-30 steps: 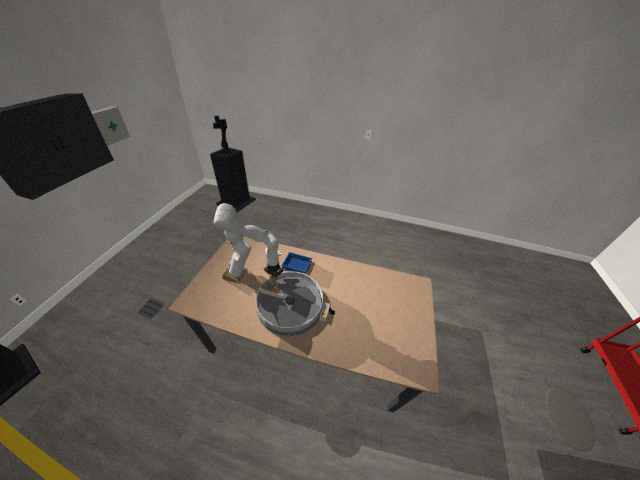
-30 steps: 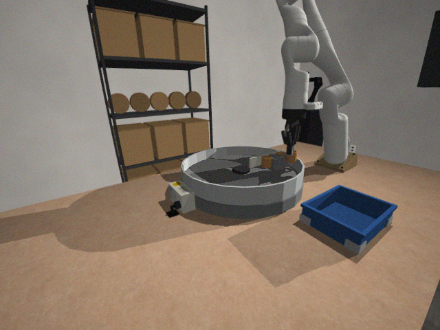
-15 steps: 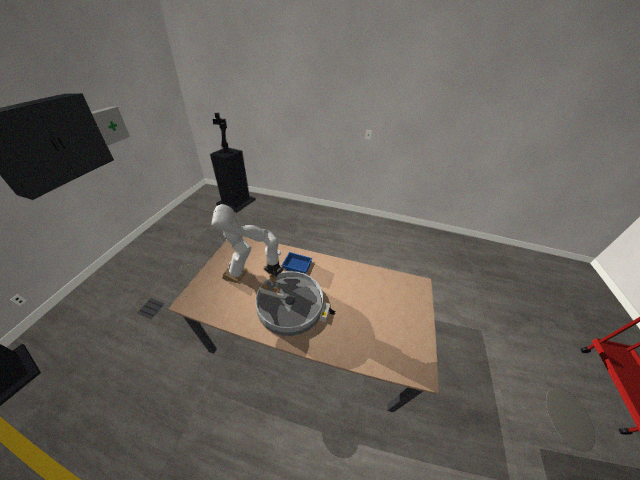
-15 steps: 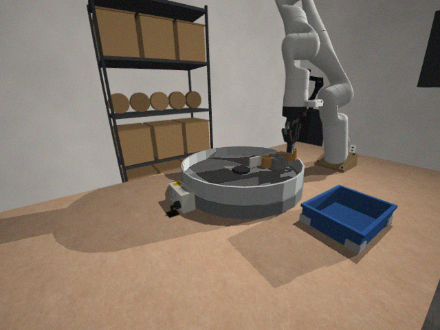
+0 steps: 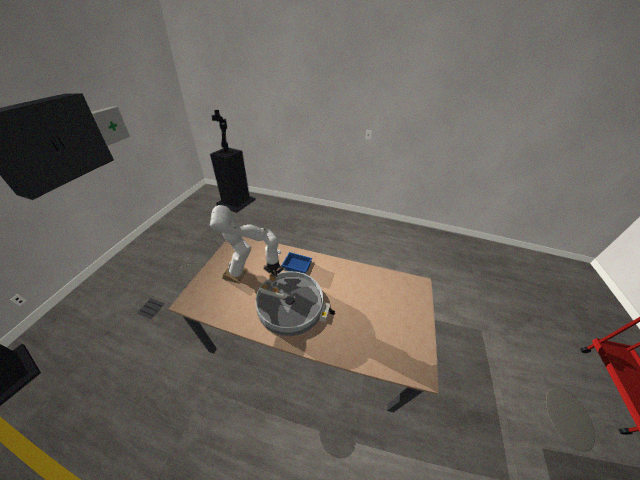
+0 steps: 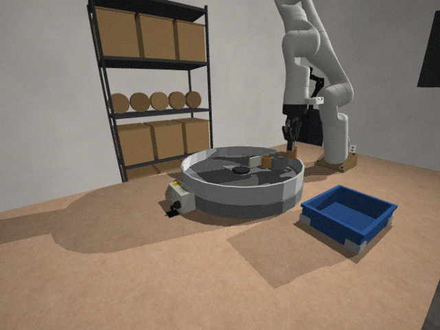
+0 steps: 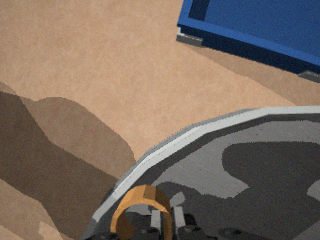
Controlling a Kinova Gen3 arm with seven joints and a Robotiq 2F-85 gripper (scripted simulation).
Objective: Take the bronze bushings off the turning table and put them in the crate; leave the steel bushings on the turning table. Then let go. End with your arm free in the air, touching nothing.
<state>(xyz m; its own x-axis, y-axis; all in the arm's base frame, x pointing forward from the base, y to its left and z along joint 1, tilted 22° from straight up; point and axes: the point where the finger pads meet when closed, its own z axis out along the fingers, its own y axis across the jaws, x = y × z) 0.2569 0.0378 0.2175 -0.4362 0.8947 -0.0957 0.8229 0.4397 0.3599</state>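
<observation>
Now: the blue crate 250 mm to the left of my hand, 120 mm below it and 10 mm ahead of it. Round my hand: grey turning table (160 mm ahead, 90 mm below, 70 mm to the right).
</observation>
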